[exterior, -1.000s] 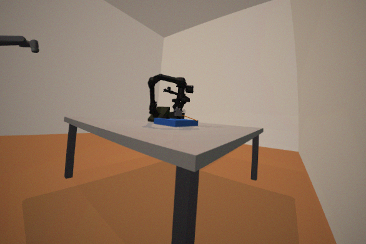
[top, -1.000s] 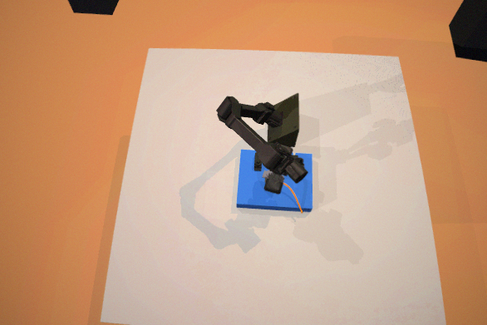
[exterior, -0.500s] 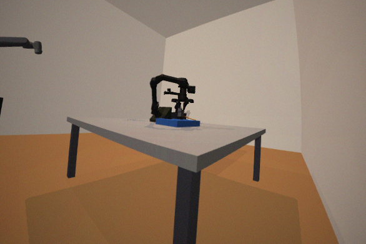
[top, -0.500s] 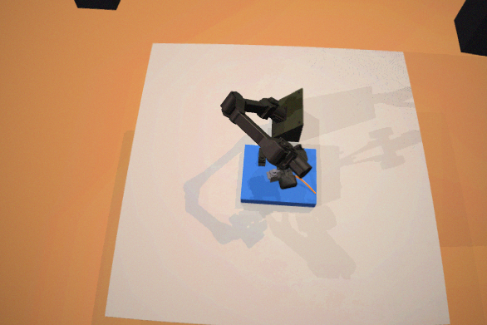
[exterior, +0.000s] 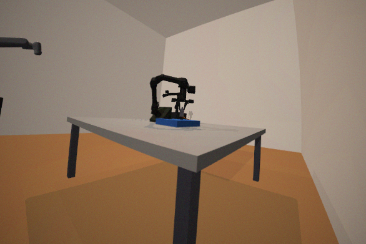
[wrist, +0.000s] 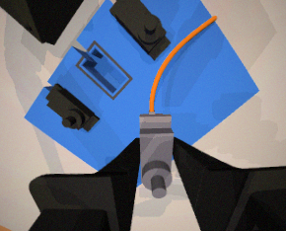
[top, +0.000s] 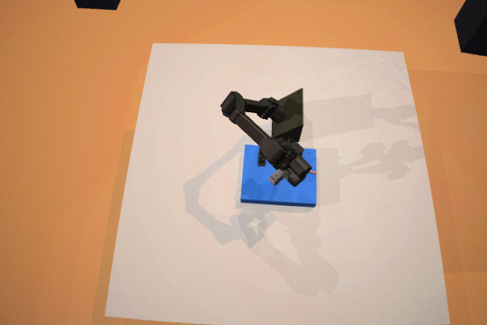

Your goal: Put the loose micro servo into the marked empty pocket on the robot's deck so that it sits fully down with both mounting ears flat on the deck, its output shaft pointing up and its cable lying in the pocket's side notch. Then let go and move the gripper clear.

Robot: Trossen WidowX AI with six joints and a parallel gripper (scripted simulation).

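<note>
The blue deck is 10 cm below my gripper tip and 1 cm ahead of it.
</note>
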